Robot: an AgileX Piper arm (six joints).
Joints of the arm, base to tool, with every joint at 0 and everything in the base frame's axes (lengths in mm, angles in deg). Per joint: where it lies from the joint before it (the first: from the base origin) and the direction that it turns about. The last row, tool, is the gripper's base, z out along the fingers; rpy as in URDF.
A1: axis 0 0 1 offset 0 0 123
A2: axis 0 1 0 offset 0 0 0
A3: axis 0 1 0 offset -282.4 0 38.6
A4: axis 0.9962 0 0.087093 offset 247.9 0 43.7
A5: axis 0 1 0 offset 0 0 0
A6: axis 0.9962 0 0.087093 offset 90.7 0 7.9
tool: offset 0 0 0 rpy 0 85 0
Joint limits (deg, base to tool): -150..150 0..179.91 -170..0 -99.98..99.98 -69.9..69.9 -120..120
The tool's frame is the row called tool.
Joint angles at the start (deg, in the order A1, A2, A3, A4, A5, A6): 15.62, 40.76, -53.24, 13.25, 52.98, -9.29
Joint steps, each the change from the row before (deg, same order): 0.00, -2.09, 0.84, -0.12, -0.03, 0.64; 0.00, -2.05, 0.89, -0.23, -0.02, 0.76; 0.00, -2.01, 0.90, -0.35, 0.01, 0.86; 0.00, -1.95, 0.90, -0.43, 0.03, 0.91; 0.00, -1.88, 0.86, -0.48, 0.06, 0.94; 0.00, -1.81, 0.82, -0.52, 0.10, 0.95; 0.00, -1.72, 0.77, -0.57, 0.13, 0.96; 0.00, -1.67, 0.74, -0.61, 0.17, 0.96; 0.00, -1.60, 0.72, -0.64, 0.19, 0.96; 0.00, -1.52, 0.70, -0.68, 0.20, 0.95; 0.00, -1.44, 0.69, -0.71, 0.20, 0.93
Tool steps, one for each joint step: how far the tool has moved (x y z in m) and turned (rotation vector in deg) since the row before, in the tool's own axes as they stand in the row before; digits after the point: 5 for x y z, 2 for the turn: 0.00521, 0.00123, -0.00685, 0.12, -1.24, 0.34; 0.00545, 0.00094, -0.00633, 0.19, -1.13, 0.41; 0.00555, 0.00064, -0.00596, 0.27, -1.05, 0.45; 0.00557, 0.00038, -0.00554, 0.32, -0.97, 0.47; 0.00542, 0.00018, -0.00523, 0.35, -0.91, 0.48; 0.00529, -0.00001, -0.00493, 0.37, -0.84, 0.48; 0.00507, -0.00020, -0.00459, 0.40, -0.78, 0.48; 0.00498, -0.00037, -0.00436, 0.43, -0.73, 0.46; 0.00487, -0.00053, -0.00403, 0.45, -0.66, 0.46; 0.00473, -0.00071, -0.00366, 0.48, -0.60, 0.44; 0.00460, -0.00087, -0.00326, 0.51, -0.54, 0.42
